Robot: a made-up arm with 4 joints.
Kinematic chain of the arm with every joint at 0, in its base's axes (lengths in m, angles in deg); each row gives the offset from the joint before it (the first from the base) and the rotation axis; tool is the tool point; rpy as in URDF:
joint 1: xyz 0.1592 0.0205 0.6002 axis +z
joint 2: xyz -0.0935 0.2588 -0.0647 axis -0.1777 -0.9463 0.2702
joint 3: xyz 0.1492 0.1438 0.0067 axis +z
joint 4: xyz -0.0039 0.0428 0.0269 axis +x
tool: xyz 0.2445 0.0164 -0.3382 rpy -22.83 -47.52 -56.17
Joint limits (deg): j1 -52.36..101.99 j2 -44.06..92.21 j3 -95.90..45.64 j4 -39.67..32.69
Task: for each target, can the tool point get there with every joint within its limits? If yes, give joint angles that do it. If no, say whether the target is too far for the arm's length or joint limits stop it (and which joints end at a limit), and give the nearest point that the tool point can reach.
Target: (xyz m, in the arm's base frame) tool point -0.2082 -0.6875 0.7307
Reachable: no: joint limits stop it (at a limit: joint 2, joint 3, joint 4) | nearest point -0.0125 -0.3103 0.3797 | short by 0.551 m
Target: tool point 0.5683 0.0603 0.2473
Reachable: yes | joints -36.75 0.60 -56.66 13.11
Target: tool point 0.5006 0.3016 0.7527
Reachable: yes | joints -11.45 77.64 -70.57 5.40
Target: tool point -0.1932 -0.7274 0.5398
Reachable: no: joint limits stop it (at a limit: joint 1, joint 2, joint 3, joint 4) | nearest point -0.0088 -0.3122 0.3797 | short by 0.482 m
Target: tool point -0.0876 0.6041 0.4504
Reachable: yes | joints 58.53 33.79 1.20 -0.07
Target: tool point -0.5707 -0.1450 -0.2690
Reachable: no: too far | nearest point -0.4156 -0.0378 0.0914 | short by 0.407 m
